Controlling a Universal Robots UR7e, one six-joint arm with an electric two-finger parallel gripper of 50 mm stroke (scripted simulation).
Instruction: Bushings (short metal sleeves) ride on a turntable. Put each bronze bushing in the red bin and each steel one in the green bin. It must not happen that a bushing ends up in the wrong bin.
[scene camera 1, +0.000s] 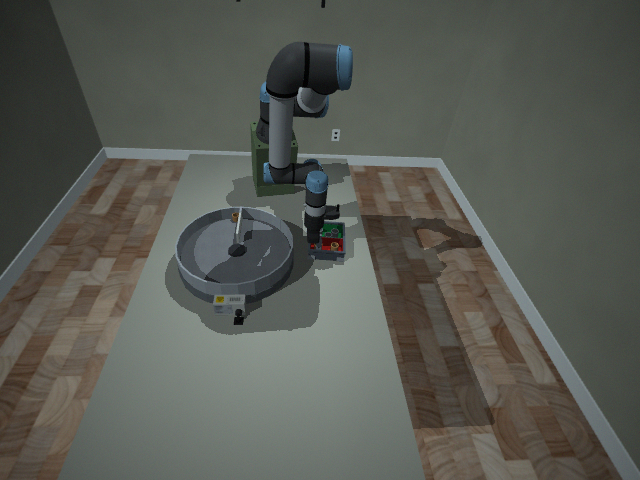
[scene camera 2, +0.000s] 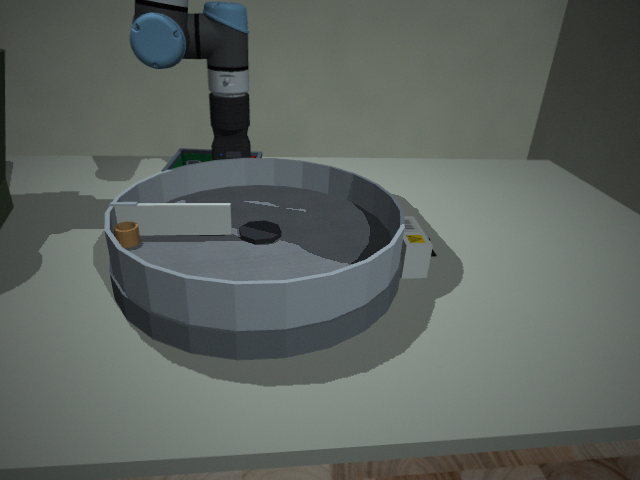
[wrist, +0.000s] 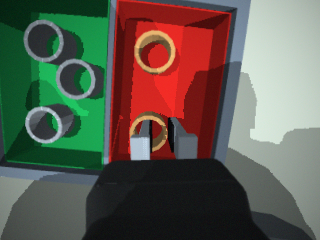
Observation:
In view: my gripper (wrist: 160, 128), a bronze bushing (wrist: 153, 36), a turntable (scene camera 2: 289, 232) and a bin (scene camera 1: 325, 254).
The bin shows as well in the wrist view (wrist: 200, 87).

